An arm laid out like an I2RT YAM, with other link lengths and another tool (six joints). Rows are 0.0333 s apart.
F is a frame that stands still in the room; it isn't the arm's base.
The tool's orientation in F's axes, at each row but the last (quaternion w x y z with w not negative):
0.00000 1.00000 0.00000 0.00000
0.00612 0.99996 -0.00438 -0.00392
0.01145 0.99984 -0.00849 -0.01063
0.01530 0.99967 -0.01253 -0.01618
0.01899 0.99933 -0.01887 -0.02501
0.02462 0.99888 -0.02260 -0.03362
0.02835 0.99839 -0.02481 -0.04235
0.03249 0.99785 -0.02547 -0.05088
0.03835 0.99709 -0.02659 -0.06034
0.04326 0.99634 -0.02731 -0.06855
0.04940 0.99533 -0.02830 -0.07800
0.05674 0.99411 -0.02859 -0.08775
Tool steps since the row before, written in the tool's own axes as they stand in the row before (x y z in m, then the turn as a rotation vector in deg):
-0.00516 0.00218 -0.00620 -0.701 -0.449 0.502
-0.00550 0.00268 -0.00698 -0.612 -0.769 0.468
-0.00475 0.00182 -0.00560 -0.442 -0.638 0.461
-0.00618 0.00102 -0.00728 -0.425 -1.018 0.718
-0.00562 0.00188 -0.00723 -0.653 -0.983 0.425
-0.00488 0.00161 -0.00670 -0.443 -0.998 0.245
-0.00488 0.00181 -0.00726 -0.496 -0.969 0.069
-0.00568 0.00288 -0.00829 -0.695 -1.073 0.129
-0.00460 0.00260 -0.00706 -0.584 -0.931 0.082
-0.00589 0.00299 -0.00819 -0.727 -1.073 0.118
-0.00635 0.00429 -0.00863 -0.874 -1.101 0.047
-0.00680 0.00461 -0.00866 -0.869 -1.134 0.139
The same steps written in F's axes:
-0.00516 -0.00218 0.00620 -0.701 0.449 -0.502
-0.00547 -0.00255 0.00705 -0.609 0.769 -0.473
-0.00466 -0.00161 0.00574 -0.441 0.635 -0.466
-0.00596 -0.00064 0.00750 -0.423 1.006 -0.735
-0.00531 -0.00139 0.00757 -0.637 0.991 -0.430
-0.00448 -0.00106 0.00708 -0.415 1.005 -0.265
-0.00432 -0.00116 0.00773 -0.454 0.988 -0.084
-0.00492 -0.00205 0.00899 -0.653 1.099 -0.131
-0.00382 -0.00181 0.00774 -0.544 0.955 -0.086
-0.00483 -0.00194 0.00914 -0.683 1.102 -0.115
-0.00511 -0.00304 0.00989 -0.816 1.145 -0.026
-0.00536 -0.00319 0.01018 -0.826 1.168 -0.121

